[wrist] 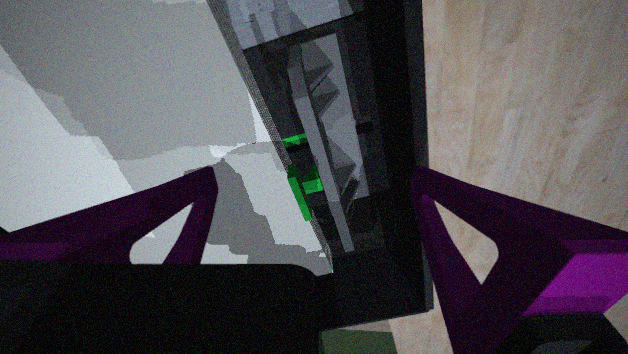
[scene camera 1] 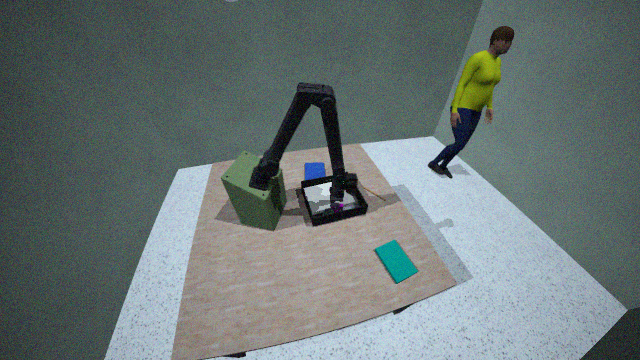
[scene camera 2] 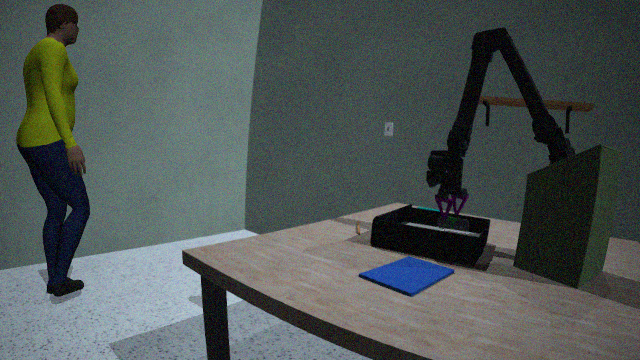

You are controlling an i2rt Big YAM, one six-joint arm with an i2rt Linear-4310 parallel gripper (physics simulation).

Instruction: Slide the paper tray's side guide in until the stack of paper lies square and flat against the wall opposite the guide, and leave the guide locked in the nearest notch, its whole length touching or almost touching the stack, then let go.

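Places are measured from the arm's base along level axes (x ahead, y left, z up), in metres.
Where they show: gripper, fingertip midpoint: (wrist: 313,177) (scene camera 1: 335,205) (scene camera 2: 450,216); arm's base at its link origin: (scene camera 1: 259,179) (scene camera 2: 565,167).
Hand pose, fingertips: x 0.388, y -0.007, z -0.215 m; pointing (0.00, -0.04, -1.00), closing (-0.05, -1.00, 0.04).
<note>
Things, the pixels of their top centre, and the offset from my fingertips.
- black paper tray at its top centre: (wrist: 88,217) (scene camera 2: 438,216) (scene camera 1: 332,191) 0.101 m left, 0.003 m back, 0.015 m up
- paper at its top centre: (wrist: 111,175) (scene camera 2: 436,234) (scene camera 1: 329,194) 0.127 m left, 0.015 m back, 0.038 m down
- grey side guide at its top centre: (wrist: 313,197) (scene camera 2: 453,217) (scene camera 1: 333,205) 0.001 m left, 0.013 m back, 0.000 m up
- blue pad at its top centre: (scene camera 2: 410,272) (scene camera 1: 314,171) 0.403 m left, 0.097 m back, 0.073 m down
- teal pad at its top centre: (scene camera 1: 396,259) 0.324 m right, 0.276 m ahead, 0.063 m down
- thin stick at its top centre: (scene camera 2: 358,226) (scene camera 1: 374,193) 0.151 m left, 0.293 m ahead, 0.074 m down
The black paper tray (scene camera 1: 340,217) (scene camera 2: 430,245) (wrist: 397,75) stands on the table. The pale stack of paper (scene camera 1: 316,192) (wrist: 150,90) lies askew in it. In the wrist view the grey side guide (wrist: 318,150) stands between the stack and the near wall. Green parts (wrist: 300,197) sit at its stack side. The gap between guide and stack is wider at the top of that view and narrows downward. My gripper (scene camera 1: 338,205) (scene camera 2: 450,215) (wrist: 313,177) is open and empty, low over the tray: one purple finger over the paper, the other by the outer wall. Notches and latch are unclear.
A green block (scene camera 1: 255,200) (scene camera 2: 555,220) (wrist: 357,342) stands beside the tray, under the arm's base. A blue pad (scene camera 1: 314,170) (scene camera 2: 407,276), a teal pad (scene camera 1: 396,261) and a thin stick (scene camera 1: 374,193) (scene camera 2: 358,228) lie on the table. A person (scene camera 1: 477,85) (scene camera 2: 50,100) stands beyond it.
</note>
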